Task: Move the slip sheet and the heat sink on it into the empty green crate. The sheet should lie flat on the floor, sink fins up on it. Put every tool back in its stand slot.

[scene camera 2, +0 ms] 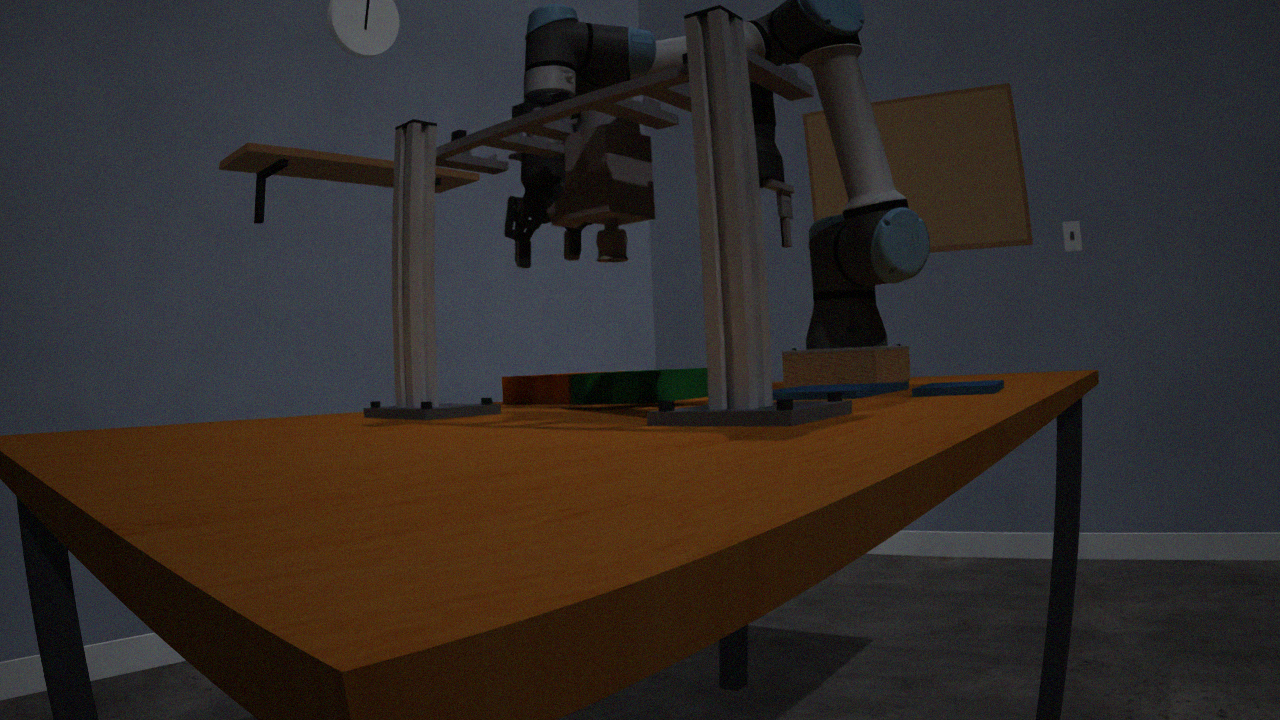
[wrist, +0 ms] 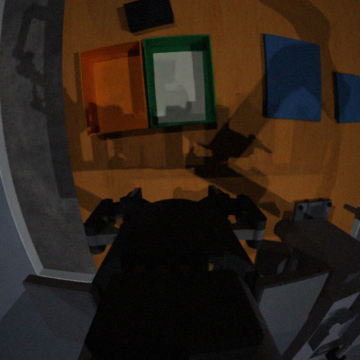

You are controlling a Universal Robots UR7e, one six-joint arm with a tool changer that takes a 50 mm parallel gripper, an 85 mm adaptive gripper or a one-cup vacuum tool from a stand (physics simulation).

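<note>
The green crate stands beside the orange crate. The pale slip sheet lies flat on its floor. The dark heat sink lies outside on the table, beyond the crates at the top of the wrist view; its ridged side faces up. My gripper, the black adaptive one, is on the arm, open and empty, high above the table by the tool stand. The vacuum tool and the slim parallel gripper hang at the stand.
The orange crate is left of the green one. Two blue plates lie to the right. The stand's posts, foot plates and holder arms are close to my gripper. A wall shelf is behind.
</note>
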